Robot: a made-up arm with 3 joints.
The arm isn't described. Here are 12 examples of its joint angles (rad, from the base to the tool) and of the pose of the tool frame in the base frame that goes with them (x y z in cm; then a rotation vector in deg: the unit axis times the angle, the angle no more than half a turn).
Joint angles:
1: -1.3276 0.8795 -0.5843
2: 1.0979 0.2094 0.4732
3: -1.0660 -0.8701 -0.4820
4: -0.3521 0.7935 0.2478
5: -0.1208 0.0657 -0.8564
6: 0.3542 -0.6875 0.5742
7: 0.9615 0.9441 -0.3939
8: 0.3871 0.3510 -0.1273
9: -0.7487 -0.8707 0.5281
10: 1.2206 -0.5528 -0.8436
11: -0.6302 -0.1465 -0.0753
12: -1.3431 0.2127 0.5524
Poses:
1: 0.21 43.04 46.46 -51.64 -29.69 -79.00
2: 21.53 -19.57 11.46 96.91 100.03 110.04
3: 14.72 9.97 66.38 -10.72 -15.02 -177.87
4: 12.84 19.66 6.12 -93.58 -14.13 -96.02
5: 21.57 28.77 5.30 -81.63 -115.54 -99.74
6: 17.84 10.98 31.04 -10.20 -60.79 -131.93
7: 4.08 -29.93 -9.77 134.77 90.19 26.51
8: 20.10 3.82 -1.94 -102.98 -90.82 -99.79
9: 12.48 2.77 52.99 30.24 11.82 -144.81
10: 26.57 -8.35 -3.97 27.67 144.47 24.61
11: 21.36 24.02 38.65 -40.39 -28.68 -137.74
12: 19.43 17.18 44.34 -18.63 51.14 -100.13
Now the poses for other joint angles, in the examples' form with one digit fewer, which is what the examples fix.
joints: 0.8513 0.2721 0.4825
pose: 21.3 -14.9 8.6 -98.3 -82.9 -119.5
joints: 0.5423 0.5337 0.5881
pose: 17.9 -12.7 4.1 -105.7 -46.3 -122.5
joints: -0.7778 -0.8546 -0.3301
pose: 14.5 16.0 59.7 -5.3 -31.7 -172.6
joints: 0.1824 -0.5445 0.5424
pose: 19.7 10.9 30.8 -16.9 -49.2 -136.4
